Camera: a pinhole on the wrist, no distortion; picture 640 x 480 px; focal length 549.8 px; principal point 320.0 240.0 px. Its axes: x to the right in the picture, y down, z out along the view. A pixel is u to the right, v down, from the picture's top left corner.
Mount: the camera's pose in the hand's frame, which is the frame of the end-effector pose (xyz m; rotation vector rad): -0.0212 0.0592 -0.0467 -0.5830 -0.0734 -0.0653
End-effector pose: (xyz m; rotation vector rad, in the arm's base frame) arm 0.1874 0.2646 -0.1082 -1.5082 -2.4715 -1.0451
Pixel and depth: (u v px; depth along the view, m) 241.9 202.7 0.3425
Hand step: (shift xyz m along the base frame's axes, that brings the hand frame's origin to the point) 0.3020 0.1411 -0.1050
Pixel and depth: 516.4 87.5 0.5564
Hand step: 0.2610 0.4687 -0.2279
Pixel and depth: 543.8 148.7 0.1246
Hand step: 0.0972 0.0897 0.0081
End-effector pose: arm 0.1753 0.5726 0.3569 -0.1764 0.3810 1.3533
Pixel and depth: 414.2 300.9 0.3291
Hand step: -0.2229 0.1494 0.2141
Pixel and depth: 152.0 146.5 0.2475
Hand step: -0.1490 -0.0080 0.2193
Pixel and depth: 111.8 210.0 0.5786
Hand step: -0.3248 -0.0234 0.5342
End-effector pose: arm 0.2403 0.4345 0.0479 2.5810 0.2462 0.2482
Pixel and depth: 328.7 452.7 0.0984
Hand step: 0.0007 -0.1342 0.0611
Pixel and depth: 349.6 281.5 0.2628
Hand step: 0.0458 -0.2694 -0.0239
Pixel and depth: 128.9 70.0 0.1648
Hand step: -0.0485 -0.1685 -0.0494
